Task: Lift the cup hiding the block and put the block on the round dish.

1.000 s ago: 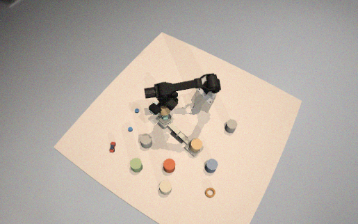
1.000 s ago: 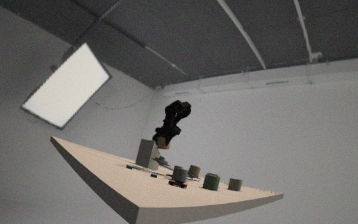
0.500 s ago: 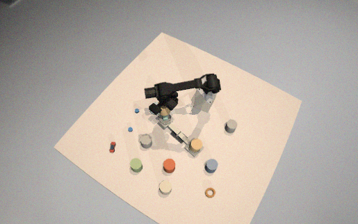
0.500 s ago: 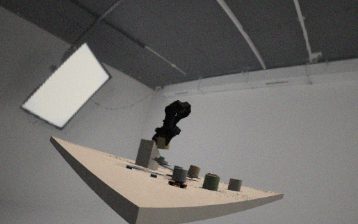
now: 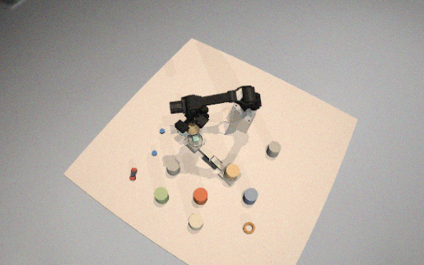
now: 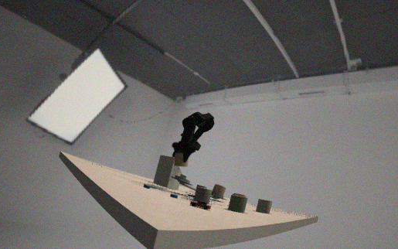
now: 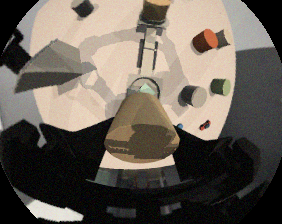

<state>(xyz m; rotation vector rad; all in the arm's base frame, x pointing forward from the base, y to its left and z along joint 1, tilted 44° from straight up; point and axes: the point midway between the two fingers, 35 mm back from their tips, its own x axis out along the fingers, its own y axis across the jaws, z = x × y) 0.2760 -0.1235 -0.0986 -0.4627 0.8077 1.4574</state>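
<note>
Now: gripper tip 160 mm above the pale blue round dish, 90 mm to the left of it and 60 mm past it. Also, from my gripper tip: balance beam: 150 mm to the left, 130 mm below, 40 mm ahead; balance: 150 mm to the left, 140 mm below, 40 mm ahead; tan cup: 20 mm to the right, 10 mm above.
</note>
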